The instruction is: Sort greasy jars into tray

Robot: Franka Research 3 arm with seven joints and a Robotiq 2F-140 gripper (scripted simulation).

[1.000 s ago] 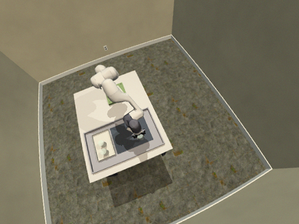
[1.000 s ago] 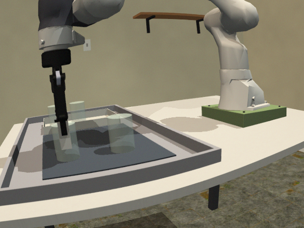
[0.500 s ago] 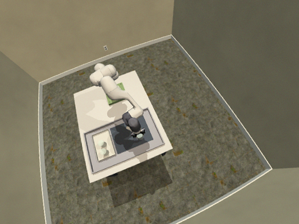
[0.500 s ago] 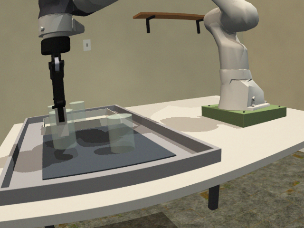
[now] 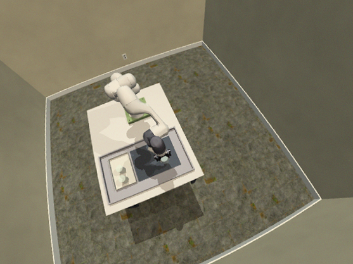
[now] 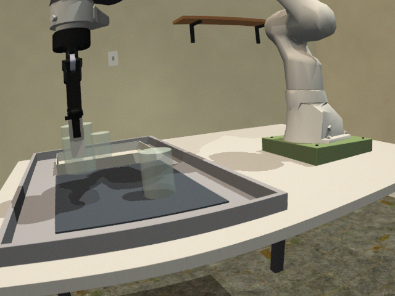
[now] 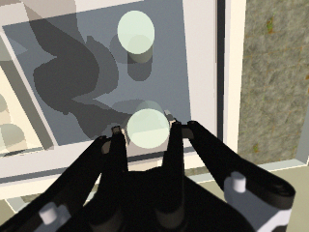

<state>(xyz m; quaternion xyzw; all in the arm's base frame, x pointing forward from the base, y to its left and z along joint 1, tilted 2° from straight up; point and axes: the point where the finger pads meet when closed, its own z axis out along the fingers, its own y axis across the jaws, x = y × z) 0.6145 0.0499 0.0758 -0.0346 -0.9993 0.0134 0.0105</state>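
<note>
Right now my hand is 11 cm past the cream tray, 40 cm to the left of it and 13 cm above it. From my hand the other things lie so: dark mat 9 cm behind, 8 cm to the right, 13 cm below.
</note>
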